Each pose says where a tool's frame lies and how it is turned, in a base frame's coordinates. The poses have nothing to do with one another.
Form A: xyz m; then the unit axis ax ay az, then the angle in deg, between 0 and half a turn.
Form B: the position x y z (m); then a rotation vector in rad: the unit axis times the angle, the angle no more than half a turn. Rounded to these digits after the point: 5 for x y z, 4 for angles.
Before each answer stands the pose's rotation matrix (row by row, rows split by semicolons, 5 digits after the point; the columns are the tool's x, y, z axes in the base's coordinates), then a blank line. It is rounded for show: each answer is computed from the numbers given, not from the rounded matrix.
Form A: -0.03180, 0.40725, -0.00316, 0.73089, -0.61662, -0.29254, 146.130
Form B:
0.14744 -0.66185 -0.73499; -0.98792 -0.13439 -0.07717; -0.04770 0.73749 -0.67367

-0.03180, 0.40725, -0.00316, 1.8641, -1.5727, -0.7461
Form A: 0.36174, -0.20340, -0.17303, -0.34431, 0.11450, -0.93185, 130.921
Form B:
-0.45882 0.63887 0.61752; -0.76936 -0.63332 0.08358; 0.44448 -0.43675 0.78210

0.36174, -0.20340, -0.17303, -0.7867, 0.2616, -2.1293
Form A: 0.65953, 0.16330, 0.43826, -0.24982, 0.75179, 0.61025, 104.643
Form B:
-0.17461 -0.82572 0.53638; 0.35514 0.45527 0.81646; -0.91836 0.33305 0.21375

0.65953, 0.16330, 0.43826, -0.4563, 1.3730, 1.1145
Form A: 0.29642, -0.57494, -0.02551, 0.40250, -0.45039, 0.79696, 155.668
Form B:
-0.60155 -0.67483 0.42749; -0.01809 -0.52349 -0.85184; 0.79863 -0.52016 0.30270

0.29642, -0.57494, -0.02551, 1.0936, -1.2237, 2.1653
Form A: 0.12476, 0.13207, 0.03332, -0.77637, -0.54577, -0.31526, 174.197
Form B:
0.20753 0.87714 0.43308; 0.81339 -0.40067 0.42173; 0.54344 0.26474 -0.79661

0.12476, 0.13207, 0.03332, -2.3604, -1.6593, -0.9585
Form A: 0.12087, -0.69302, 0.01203, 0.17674, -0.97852, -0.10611, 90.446
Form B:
0.02370 -0.06818 -0.99739; -0.28040 0.95717 -0.07210; 0.95959 0.28137 0.00356

0.12087, -0.69302, 0.01203, 0.2790, -1.5447, -0.1675
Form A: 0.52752, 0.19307, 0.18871, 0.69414, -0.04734, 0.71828, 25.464
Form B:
0.94966 -0.31201 0.02808; 0.30563 0.90307 -0.30174; 0.06879 0.29514 0.95298

0.52752, 0.19307, 0.18871, 0.3085, -0.0210, 0.3192
